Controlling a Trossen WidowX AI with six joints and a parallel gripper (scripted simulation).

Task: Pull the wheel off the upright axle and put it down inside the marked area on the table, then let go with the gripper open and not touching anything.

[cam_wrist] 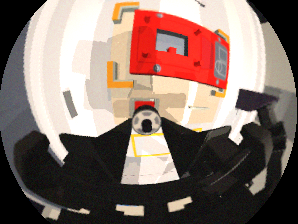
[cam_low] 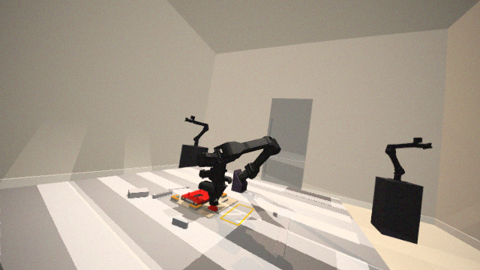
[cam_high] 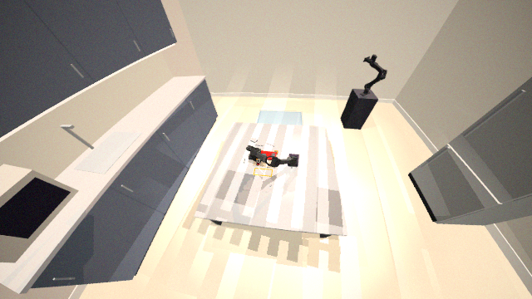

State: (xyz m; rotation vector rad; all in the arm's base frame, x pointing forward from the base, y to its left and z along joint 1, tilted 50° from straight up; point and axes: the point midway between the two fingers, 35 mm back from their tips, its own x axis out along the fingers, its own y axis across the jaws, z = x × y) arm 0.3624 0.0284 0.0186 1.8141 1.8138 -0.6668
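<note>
My gripper tip is right at the grey wheel.
</note>
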